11 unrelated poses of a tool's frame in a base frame.
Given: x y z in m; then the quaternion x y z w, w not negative.
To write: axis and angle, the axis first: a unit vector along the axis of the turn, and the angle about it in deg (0 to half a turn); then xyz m. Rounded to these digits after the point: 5 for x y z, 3 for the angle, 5 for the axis.
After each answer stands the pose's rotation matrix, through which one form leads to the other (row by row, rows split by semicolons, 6 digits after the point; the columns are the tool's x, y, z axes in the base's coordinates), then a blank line. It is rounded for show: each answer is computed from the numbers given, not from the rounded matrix.
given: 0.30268, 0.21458, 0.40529, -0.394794, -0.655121, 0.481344, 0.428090
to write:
-0.43685, -0.72490, 0.53262, 129.307, 0.30268, 0.21458, 0.40529
-0.321753 0.105159 -0.940966; 0.929394 0.224890 -0.292663; 0.180838 -0.968693 -0.170093

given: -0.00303, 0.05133, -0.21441, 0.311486, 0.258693, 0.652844, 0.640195
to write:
0.40547, 0.33675, 0.84982, 100.387, -0.00303, 0.05133, -0.21441
0.013746 -0.674736 0.737931; 0.997053 -0.046457 -0.061051; 0.075476 0.736596 0.672109

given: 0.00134, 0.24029, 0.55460, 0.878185, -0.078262, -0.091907, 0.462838
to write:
0.99068, -0.08829, -0.10368, 124.859, 0.00134, 0.24029, 0.55460
0.970856 -0.052381 -0.233868; -0.222533 -0.559312 -0.798529; -0.088977 0.827301 -0.554668

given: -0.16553, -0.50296, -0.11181, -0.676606, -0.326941, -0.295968, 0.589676
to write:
-0.83776, -0.40481, -0.36646, 107.732, -0.16553, -0.50296, -0.11181
0.611025 0.791470 0.014929; 0.093370 -0.090784 0.991484; 0.786085 -0.604428 -0.129371

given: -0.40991, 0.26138, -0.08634, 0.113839, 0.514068, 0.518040, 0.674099
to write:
0.15412, 0.69596, 0.70134, 95.232, -0.40991, 0.26138, -0.08634
-0.065263 -0.581378 0.811012; 0.815462 0.437351 0.379138; -0.575119 0.686093 0.445550

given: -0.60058, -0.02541, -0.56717, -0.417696, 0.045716, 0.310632, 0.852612
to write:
-0.79935, 0.08749, 0.59446, 63.006, -0.60058, -0.02541, -0.56717
0.802835 -0.567888 -0.181544; 0.491507 0.458075 0.740667; -0.337456 -0.683864 0.646880

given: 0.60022, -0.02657, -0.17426, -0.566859, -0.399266, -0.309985, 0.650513
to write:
-0.74636, -0.52570, -0.40815, 98.839, 0.60022, -0.02657, -0.17426
0.488992 0.855953 -0.168020; 0.049356 0.165161 0.985031; 0.870891 -0.489965 0.038515

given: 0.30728, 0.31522, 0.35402, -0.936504, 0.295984, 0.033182, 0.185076
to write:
-0.95297, 0.30119, 0.03377, 158.669, 0.30728, 0.31522, 0.35402
0.822585 -0.566663 0.047409; -0.542098 -0.756281 0.366291; -0.171709 -0.327006 -0.929292

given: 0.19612, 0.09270, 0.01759, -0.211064, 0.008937, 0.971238, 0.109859
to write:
-0.21235, 0.00899, 0.97715, 167.386, 0.19612, 0.09270, 0.01759
-0.886766 -0.217171 -0.408023; 0.209626 -0.975702 0.063734; -0.411950 -0.029015 0.910744

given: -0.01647, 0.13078, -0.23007, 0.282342, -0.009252, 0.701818, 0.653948
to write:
0.37320, -0.01223, 0.92767, 98.320, -0.01647, 0.13078, -0.23007
0.014731 -0.923130 0.384205; 0.912681 -0.144532 -0.382261; 0.408406 0.356288 0.840395

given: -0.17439, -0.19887, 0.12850, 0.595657, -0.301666, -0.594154, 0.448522
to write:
0.66645, -0.33752, -0.66477, 126.702, -0.17439, -0.19887, 0.12850
0.111958 0.173603 -0.978431; -0.892361 -0.415652 -0.175858; -0.437216 0.892802 0.108381

